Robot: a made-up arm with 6 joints.
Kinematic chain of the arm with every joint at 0, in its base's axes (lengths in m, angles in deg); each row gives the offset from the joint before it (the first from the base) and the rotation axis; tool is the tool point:
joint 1: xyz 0 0 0.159 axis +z
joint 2: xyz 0 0.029 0 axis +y
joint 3: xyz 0 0 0.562 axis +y
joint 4: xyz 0 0 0.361 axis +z
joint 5: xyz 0 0 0 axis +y
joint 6: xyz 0 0 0.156 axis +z
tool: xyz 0 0 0
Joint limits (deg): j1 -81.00..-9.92 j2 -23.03..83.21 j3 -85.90..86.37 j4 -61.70..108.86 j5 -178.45..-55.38 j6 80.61..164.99
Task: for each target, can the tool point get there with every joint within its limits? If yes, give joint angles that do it. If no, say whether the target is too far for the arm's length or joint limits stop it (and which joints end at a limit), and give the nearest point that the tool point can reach.
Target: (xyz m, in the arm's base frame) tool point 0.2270 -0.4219 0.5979
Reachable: yes | joints -67.56 70.31 -60.79 -12.01 -142.39 125.05
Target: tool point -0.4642 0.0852 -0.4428
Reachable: no: joint limits stop it (at a limit: joint 1, joint 2, joint 3) | nearest point -0.5350 0.1191 0.4038 | short by 0.850 m
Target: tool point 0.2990 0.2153 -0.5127
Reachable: no: joint limits stop it (at a limit: joint 1, joint 2, joint 3, joint 4, joint 5) | nearest point 0.7133 0.0195 -0.2058 | short by 0.552 m
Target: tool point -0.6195 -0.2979 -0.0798
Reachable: no: joint limits stop it (at a limit: joint 1, joint 2, joint 3) | nearest point -0.5625 0.0395 0.4296 | short by 0.614 m
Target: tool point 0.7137 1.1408 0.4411
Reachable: no: too far | nearest point 0.0458 0.6597 0.5507 | short by 0.830 m
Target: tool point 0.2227 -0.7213 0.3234
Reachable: yes | joints -71.81 67.29 53.09 29.89 -146.75 138.63
